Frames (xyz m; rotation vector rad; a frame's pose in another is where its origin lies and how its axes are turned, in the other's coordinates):
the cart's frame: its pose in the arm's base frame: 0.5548 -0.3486 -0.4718 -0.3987 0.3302 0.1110
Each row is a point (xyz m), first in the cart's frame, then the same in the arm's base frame.
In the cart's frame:
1: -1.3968 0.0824 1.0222
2: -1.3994 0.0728 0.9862
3: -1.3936 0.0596 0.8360
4: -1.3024 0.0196 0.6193
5: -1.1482 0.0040 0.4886
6: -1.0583 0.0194 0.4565
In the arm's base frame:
1: -0.4733 0.0759 0.8569
2: -0.4847 0.0527 0.8300
3: -0.5211 -0.0190 0.7023
4: -0.4921 -0.1382 0.4977
5: -0.3827 -0.1981 0.3379
6: -0.3101 -0.1930 0.2741

